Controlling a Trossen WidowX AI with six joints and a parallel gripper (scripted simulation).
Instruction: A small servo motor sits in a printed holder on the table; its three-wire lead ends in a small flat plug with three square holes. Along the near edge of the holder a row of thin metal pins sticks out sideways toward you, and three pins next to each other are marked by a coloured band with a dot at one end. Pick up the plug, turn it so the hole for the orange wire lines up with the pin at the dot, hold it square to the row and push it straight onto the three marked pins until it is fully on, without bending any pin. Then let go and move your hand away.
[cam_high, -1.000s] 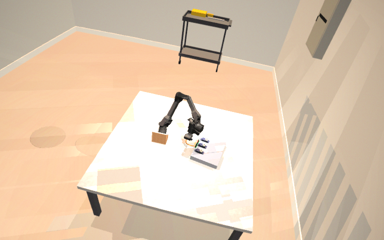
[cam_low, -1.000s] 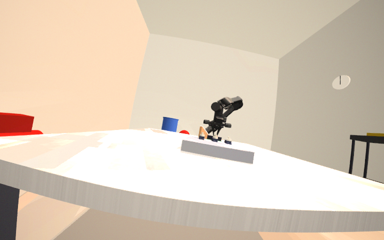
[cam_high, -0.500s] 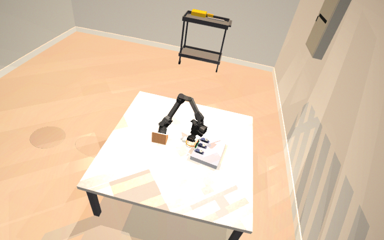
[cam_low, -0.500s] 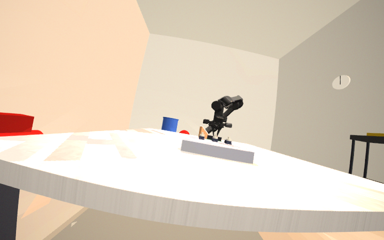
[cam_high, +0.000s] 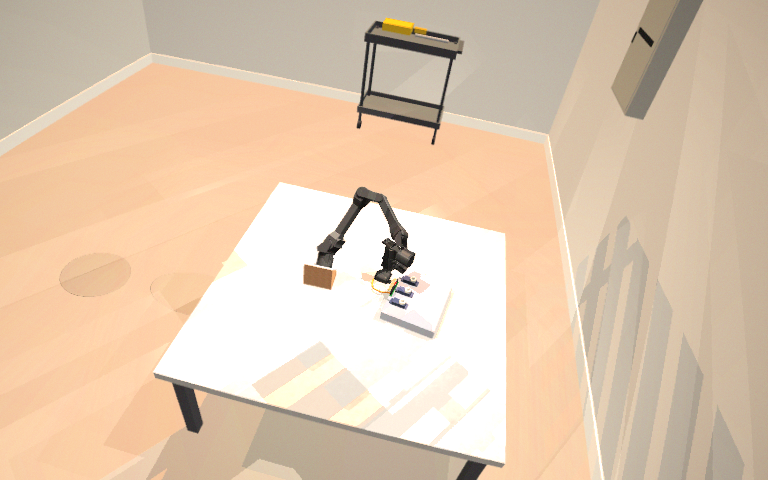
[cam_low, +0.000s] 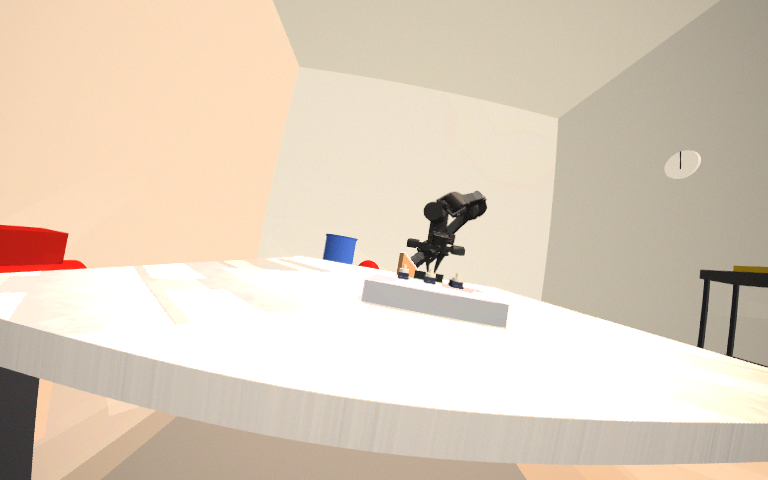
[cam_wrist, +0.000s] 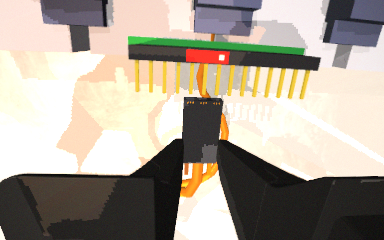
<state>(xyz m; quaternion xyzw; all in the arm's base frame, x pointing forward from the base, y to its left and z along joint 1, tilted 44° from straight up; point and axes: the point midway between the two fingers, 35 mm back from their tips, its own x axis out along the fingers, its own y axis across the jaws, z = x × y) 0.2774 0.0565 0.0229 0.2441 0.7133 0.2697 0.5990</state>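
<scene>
Right now the red band is 5 cm ahead of my gripper tip. From my gripper tip the other things lie so: servo 10 cm ahead, 1 cm to the right, 2 cm below; then printed holder 20 cm ahead, 2 cm to the right, 5 cm below.
</scene>
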